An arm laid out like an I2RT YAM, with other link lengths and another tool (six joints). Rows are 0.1 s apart.
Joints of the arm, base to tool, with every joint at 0 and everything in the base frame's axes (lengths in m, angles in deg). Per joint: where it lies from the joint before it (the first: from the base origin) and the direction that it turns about. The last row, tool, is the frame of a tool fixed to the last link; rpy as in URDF.
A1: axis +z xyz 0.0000 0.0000 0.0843
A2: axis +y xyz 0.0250 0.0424 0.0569
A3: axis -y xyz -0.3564 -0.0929 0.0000
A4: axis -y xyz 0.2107 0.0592 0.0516
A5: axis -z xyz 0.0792 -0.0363 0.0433
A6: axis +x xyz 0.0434 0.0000 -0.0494
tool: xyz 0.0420 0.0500 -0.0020 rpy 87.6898 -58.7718 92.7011
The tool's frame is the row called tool.
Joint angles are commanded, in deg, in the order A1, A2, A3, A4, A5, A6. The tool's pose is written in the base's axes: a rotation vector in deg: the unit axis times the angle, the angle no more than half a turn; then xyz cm. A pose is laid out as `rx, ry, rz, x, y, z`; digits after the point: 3 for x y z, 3 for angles.
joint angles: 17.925, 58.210, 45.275, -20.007, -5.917, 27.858
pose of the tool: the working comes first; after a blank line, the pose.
Where each joint sits with the arm in this pose, in the base's axes (m; each line is computed from the numbers above, not from the rounded line before):
A1: 0.0000 0.0000 0.0843
A2: 0.0107 0.0480 0.1412
A3: -0.1393 -0.0981 0.4441
A4: 0.0488 0.0249 0.4473
A5: 0.1457 0.0181 0.4405
A6: 0.1532 0.0252 0.3756
the tool: 0.1789 0.0853 0.3735

-143.656, -31.163, -80.561, 17.886, 8.529, 37.354
